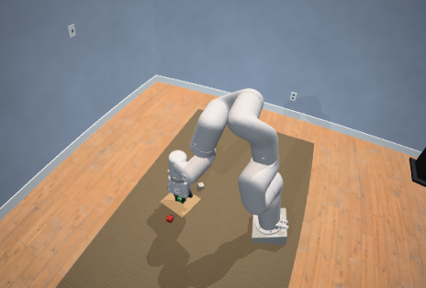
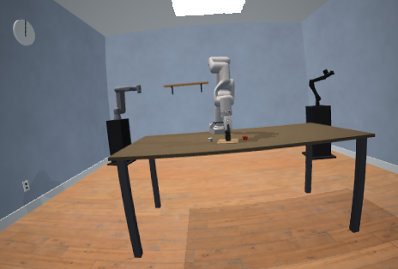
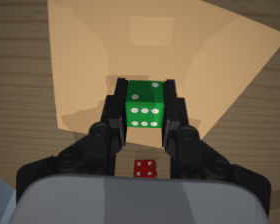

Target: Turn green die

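My gripper is now 1 cm above the green die. The rest, counted from my hand: white die: 13 cm to the right, 3 cm behind, 1 cm below; tan mat: 2 cm below; red die: 12 cm to the left, 3 cm behind, 1 cm below.
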